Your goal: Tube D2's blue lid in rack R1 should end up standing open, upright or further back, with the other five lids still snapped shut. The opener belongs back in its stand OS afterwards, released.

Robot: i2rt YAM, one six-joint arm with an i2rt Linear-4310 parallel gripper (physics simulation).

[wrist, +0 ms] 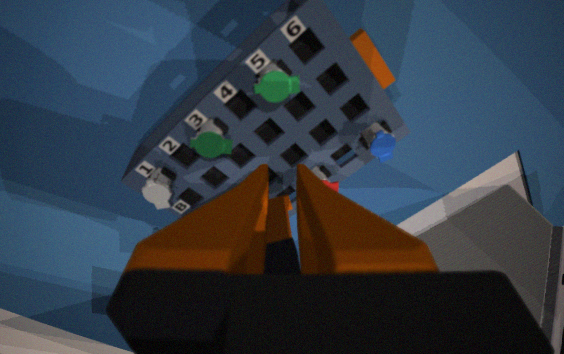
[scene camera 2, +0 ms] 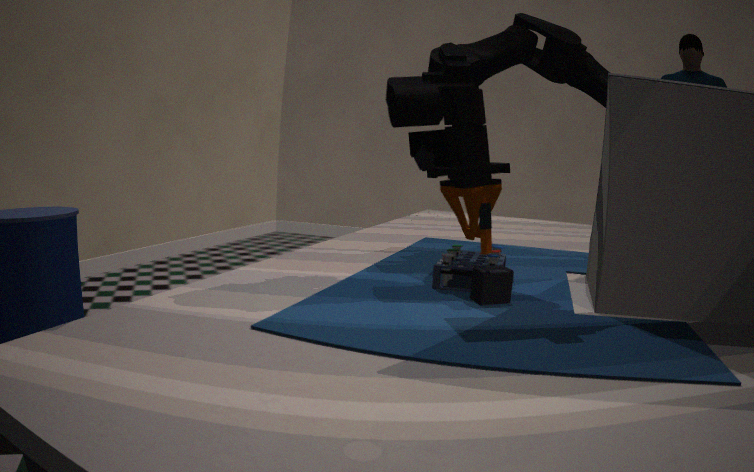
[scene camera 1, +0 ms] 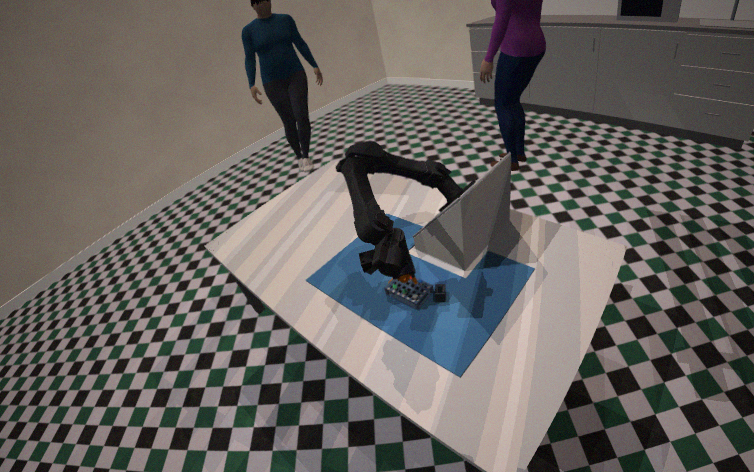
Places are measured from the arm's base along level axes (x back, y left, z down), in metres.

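Pixels of known places: gripper, between the fingertips: (wrist: 282,176) (scene camera 2: 474,238) (scene camera 1: 404,280); arm's base, origin of its link: (scene camera 2: 698,199) (scene camera 1: 457,197).
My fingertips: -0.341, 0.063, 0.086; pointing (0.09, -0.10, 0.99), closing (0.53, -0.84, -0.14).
Observation:
Ahead of a thing's pixels: the offset from my fingertips to its top centre, as dx, dy, dz. Level surfaces: height alone.
The grey tube rack R1 {+0.003, +0.003, +0.015} (scene camera 1: 410,292) (scene camera 2: 464,269) (wrist: 335,46) stands on the blue mat {dz +0.057} (scene camera 1: 445,328) (scene camera 2: 366,318). My gripper (scene camera 1: 405,277) (scene camera 2: 475,234) (wrist: 282,176) hangs just above the rack's near edge, shut on the opener {+0.019, +0.018, -0.064} (scene camera 2: 486,234) (wrist: 279,225), an orange blade with a dark handle that points down at the rack. In the wrist view I see a white lid {-0.018, +0.059, +0.015} (wrist: 157,191), two green lids (wrist: 210,145) (wrist: 277,86), a blue lid {+0.026, -0.045, +0.015} (wrist: 382,145) at the far end and a red lid {+0.031, -0.006, +0.015} (wrist: 330,184) partly behind my finger, all lying flat. Tube D2 is hidden behind my fingers. The dark stand OS {+0.052, +0.097, +0.017} (scene camera 1: 440,292) (scene camera 2: 492,286) beside the rack is empty.
A tall grey wedge panel (scene camera 1: 469,220) (scene camera 2: 602,211) stands close behind the rack over the arm's base. Two people (scene camera 1: 281,80) (scene camera 1: 516,70) stand on the checkered floor beyond the table. A grey cabinet (scene camera 1: 576,61) is at the back right.

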